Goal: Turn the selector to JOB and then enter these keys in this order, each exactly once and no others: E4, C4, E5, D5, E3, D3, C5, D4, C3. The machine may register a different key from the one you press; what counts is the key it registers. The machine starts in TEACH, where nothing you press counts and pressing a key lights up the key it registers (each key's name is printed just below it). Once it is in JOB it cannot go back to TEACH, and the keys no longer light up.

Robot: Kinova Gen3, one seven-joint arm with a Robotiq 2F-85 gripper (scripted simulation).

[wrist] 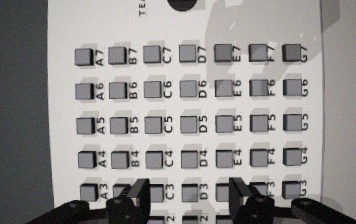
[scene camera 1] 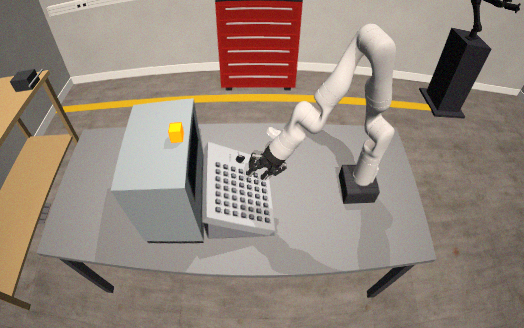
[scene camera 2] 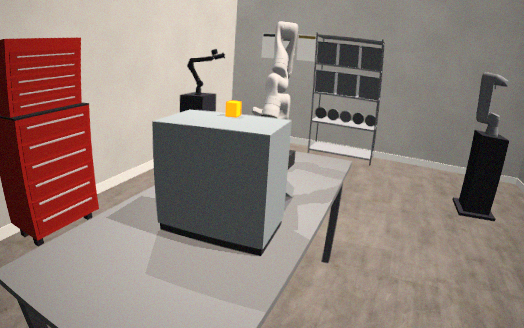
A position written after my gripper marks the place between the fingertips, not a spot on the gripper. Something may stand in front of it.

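Observation:
Grey cabinet (scene camera 2: 220, 178), also it (wrist: 33, 172) and it (scene camera 1: 157, 186). Keypad (scene camera 1: 232, 226), also it (wrist: 66, 33). My gripper (scene camera 1: 255, 176), also it (wrist: 189, 194).

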